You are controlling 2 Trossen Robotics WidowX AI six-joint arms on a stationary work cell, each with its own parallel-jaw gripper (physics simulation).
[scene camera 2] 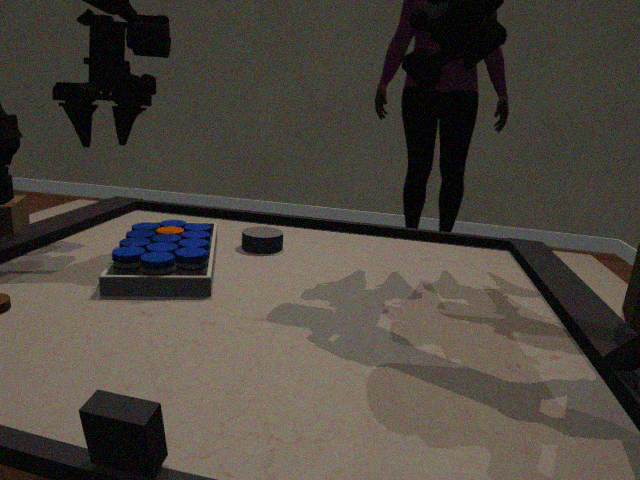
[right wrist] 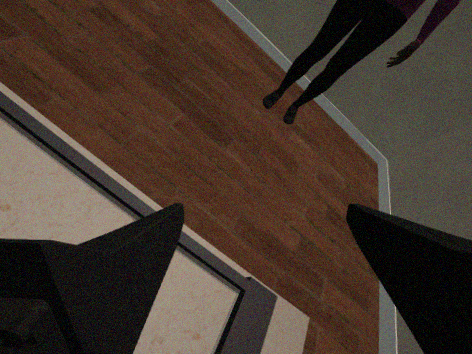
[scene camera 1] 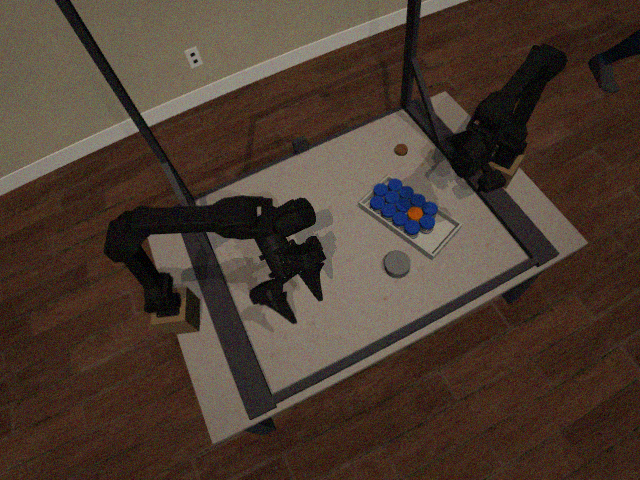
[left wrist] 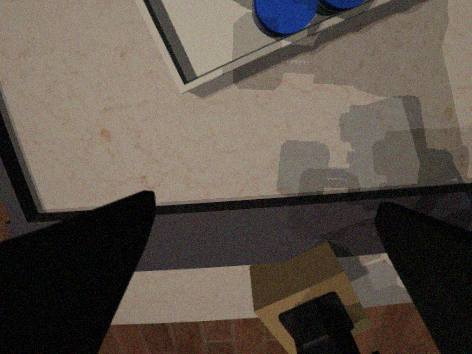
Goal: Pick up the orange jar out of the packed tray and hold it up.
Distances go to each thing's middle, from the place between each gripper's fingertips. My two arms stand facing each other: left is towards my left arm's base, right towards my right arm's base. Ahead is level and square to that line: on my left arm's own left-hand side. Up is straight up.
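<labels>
Pale tray (scene camera 1: 442, 229): 60 mm behind my left hand, 150 mm to the right of it, 190 mm below it. Grey round disc (scene camera 2: 260, 240): 80 mm ahead of my left hand, 270 mm to the right of it, 160 mm below it.
Pale tray: 260 mm behind my right hand, 420 mm to the left of it, 340 mm below it. Grey round disc: 130 mm behind my right hand, 300 mm to the left of it, 310 mm below it.
</labels>
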